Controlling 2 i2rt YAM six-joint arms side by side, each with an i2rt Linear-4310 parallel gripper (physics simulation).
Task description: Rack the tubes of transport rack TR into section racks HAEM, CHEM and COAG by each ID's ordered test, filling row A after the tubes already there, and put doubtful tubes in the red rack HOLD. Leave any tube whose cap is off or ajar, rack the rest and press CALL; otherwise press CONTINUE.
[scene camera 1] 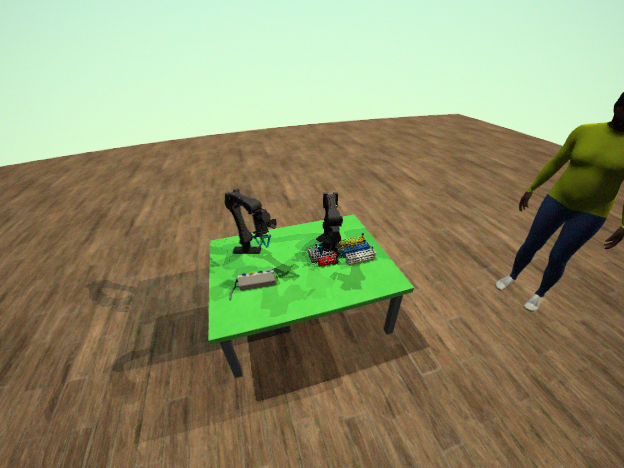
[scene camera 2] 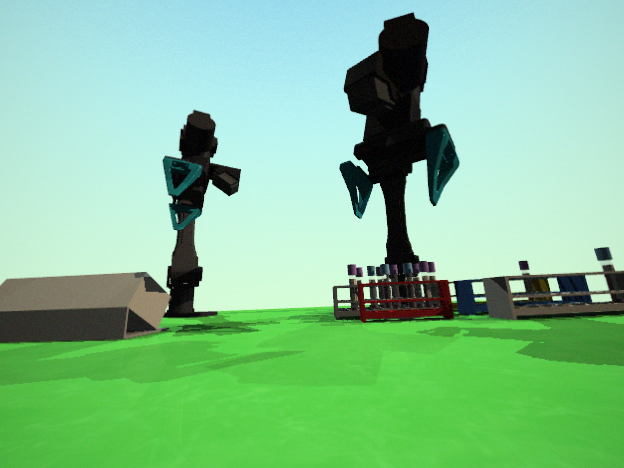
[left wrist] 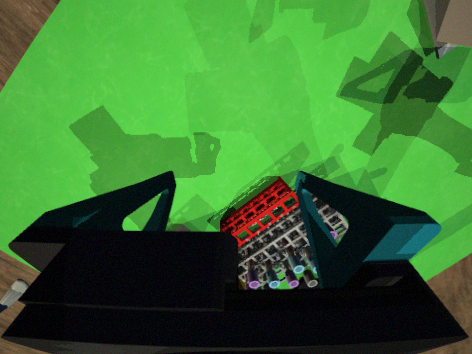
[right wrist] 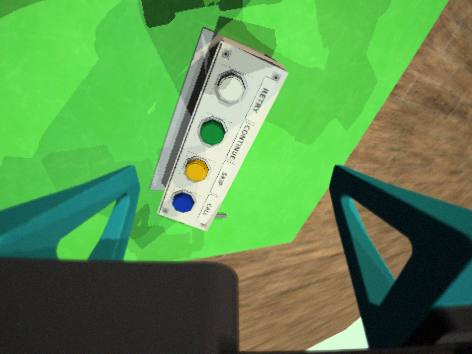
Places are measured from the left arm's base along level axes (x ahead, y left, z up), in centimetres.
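Where they show: left gripper, fingertip midpoint: (scene camera 1: 328,258) (scene camera 2: 391,211) (left wrist: 235,177); right gripper, fingertip midpoint: (scene camera 1: 264,246) (scene camera 2: 174,214) (right wrist: 234,176); right arm's base, origin of the base link: (scene camera 1: 247,250) (scene camera 2: 180,316).
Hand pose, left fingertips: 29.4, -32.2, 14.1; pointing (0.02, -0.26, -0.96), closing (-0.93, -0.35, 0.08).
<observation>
Each offset is from my left fingertips to the top centre of the thing, as dx, dy, dz. "spot": to the spot under its first point. Level surfaces: height alone.
The transport rack @[spot: -16.6, +1.6, -11.2] (scene camera 2: 335,302), grey and full of purple- and blue-capped tubes, stands behind the red rack @[-7.7, +8.4, -8.3] (scene camera 1: 327,259) (scene camera 2: 445,299) (left wrist: 282,185). A blue rack @[-1.2, +29.8, -8.3] (scene camera 1: 355,250) (scene camera 2: 464,297), a yellow rack @[-7.9, +33.9, -8.3] (scene camera 1: 351,242) (scene camera 2: 540,286) and a white rack @[+5.9, +26.1, -8.3] (scene camera 1: 360,256) (scene camera 2: 498,297) stand to their right; their labels are unreadable. A blue-capped tube @[spot: +9.2, +33.4, -5.7] (scene camera 2: 603,254) stands in the white rack. My left gripper (scene camera 2: 396,210) (left wrist: 235,177) is open and empty above the transport rack. My right gripper (scene camera 2: 177,211) (right wrist: 234,176) is open and empty. The button box @[-27.7, -35.1, -5.7] (scene camera 1: 257,279) (scene camera 2: 65,302) (right wrist: 250,75) has a green CONTINUE button @[-28.2, -31.8, -6.6] (right wrist: 212,131) and blue CALL button @[-33.7, -40.2, -6.6] (right wrist: 183,202).
The left gripper's body hides part of the racks in the left wrist view. A cable @[spot: -32.8, -50.3, -13.3] (scene camera 1: 232,289) runs from the button box toward the near edge of the green table @[dz -14.1] (scene camera 1: 302,307). A person (scene camera 1: 574,176) stands beyond the table at the right of scene camera 1.
</observation>
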